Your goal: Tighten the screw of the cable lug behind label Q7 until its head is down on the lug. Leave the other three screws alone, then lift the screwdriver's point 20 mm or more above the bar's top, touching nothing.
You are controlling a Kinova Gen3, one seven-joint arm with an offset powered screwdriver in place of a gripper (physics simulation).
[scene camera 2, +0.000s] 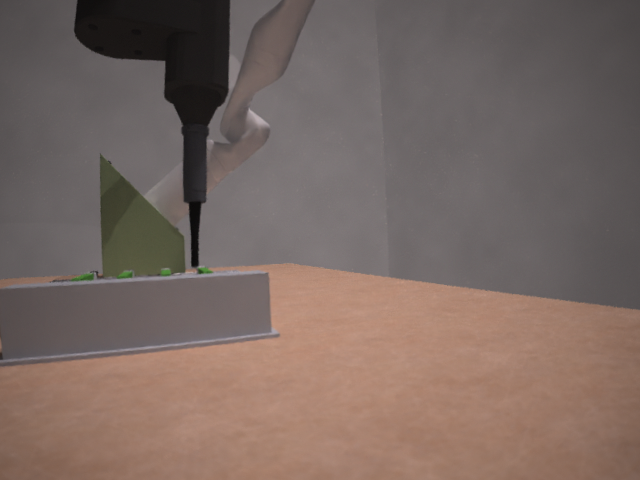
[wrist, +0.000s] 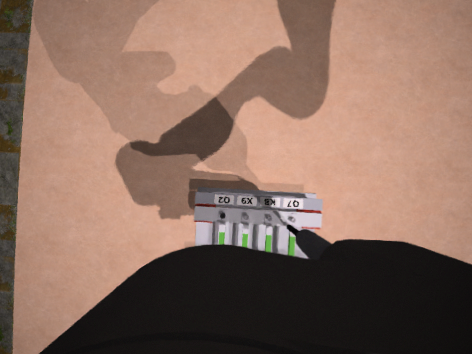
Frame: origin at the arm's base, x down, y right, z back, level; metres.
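Seen in the pictures: hand, tool point: [scene camera 2: 196, 269] [wrist: 289, 226]; arm's base, link origin: [scene camera 2: 157, 213].
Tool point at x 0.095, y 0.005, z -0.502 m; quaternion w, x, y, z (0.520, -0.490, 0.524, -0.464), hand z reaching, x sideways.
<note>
Offsets run from my tool point to a thing's top centre. "spot": to the spot under its first point.
The grey bar [scene camera 2: 139, 315] [wrist: 204, 214] carries four labels. Label Q7 @[dx +0.005, dy -0.007, dz +0.030 m] [wrist: 293, 203] is at the right end of the row in the wrist view, upside down. The Q7 screw @[dx -0.003, dy -0.005, dz +0.008 m] [wrist: 292, 218] shows as a small grey round beside the label; how far its head stands above the lug cannot be told. The screwdriver @[dx -0.065, dy +0.000, dz +0.001 m] [scene camera 2: 194, 266] [wrist: 288, 226] is upright, its point low over the bar's right end. In the wrist view the point appears slightly to one side of the Q7 screw. Whether it touches anything is unclear. The screwdriver has no fingers to open or shut.
The K8 screw @[dx -0.002, dy +0.027, dz +0.011 m] [wrist: 268, 217], X9 screw @[dx -0.003, dy +0.059, dz +0.015 m] [wrist: 245, 216] and Q2 screw @[dx -0.003, dy +0.090, dz +0.018 m] [wrist: 222, 215] lie in a row left of Q7. Green strips @[spot: dx -0.002, dy +0.030, dz -0.022 m] [wrist: 268, 243] stand in slots beside the screws. An olive sloped panel [scene camera 2: 139, 237] rises behind the bar, left of the screwdriver. Arm shadows cross the table.
</note>
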